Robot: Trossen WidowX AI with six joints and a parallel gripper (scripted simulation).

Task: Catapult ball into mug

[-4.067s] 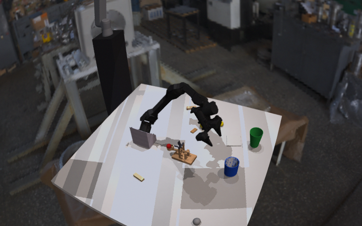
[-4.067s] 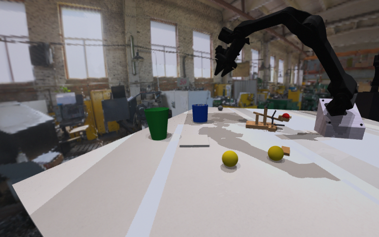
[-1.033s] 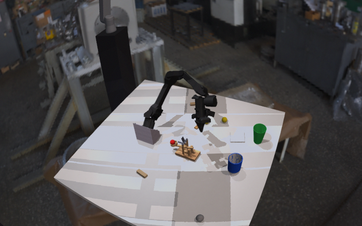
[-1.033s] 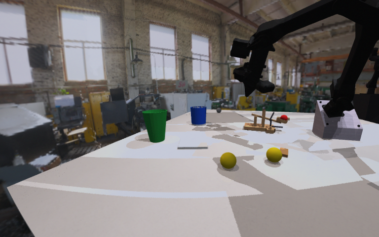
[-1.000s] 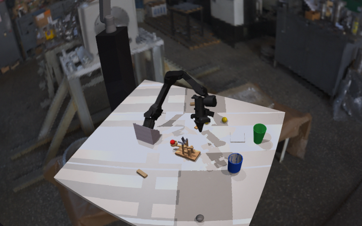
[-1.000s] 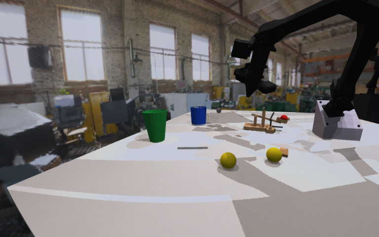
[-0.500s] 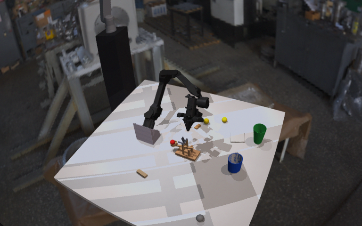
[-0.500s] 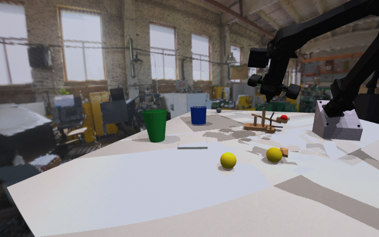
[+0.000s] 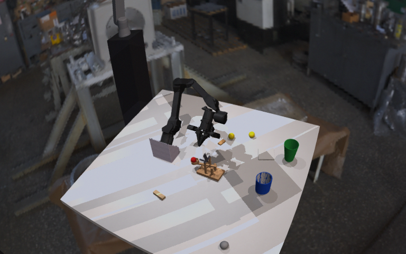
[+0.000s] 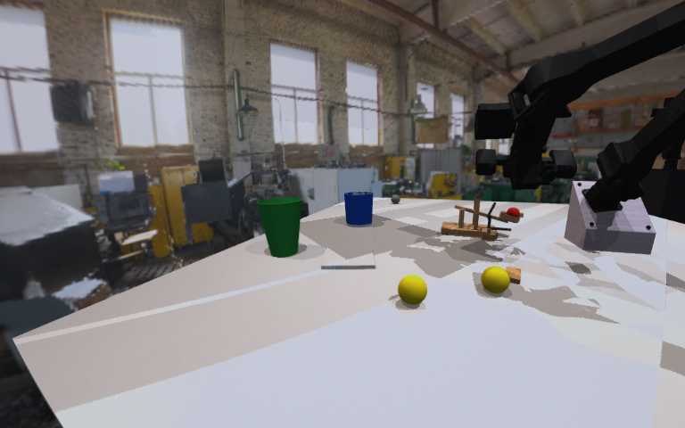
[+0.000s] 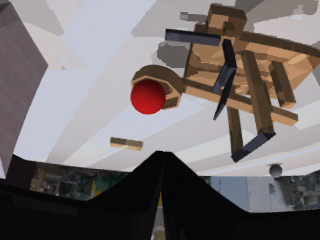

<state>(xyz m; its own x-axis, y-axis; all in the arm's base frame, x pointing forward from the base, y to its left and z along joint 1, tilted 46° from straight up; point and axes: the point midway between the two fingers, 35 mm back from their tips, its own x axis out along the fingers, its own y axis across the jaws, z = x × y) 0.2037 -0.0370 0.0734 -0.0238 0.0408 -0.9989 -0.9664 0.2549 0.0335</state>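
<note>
Right now my gripper tip is 70 mm above the red ball, 40 mm to the left of it and 20 mm past it. From my gripper tip the other things lie so: wooden catapult (80 mm below, 50 mm ahead, 40 mm to the right); flat white tile (360 mm ahead, 160 mm to the left, 130 mm below); blue mug (400 mm ahead, 120 mm to the right, 100 mm below).
</note>
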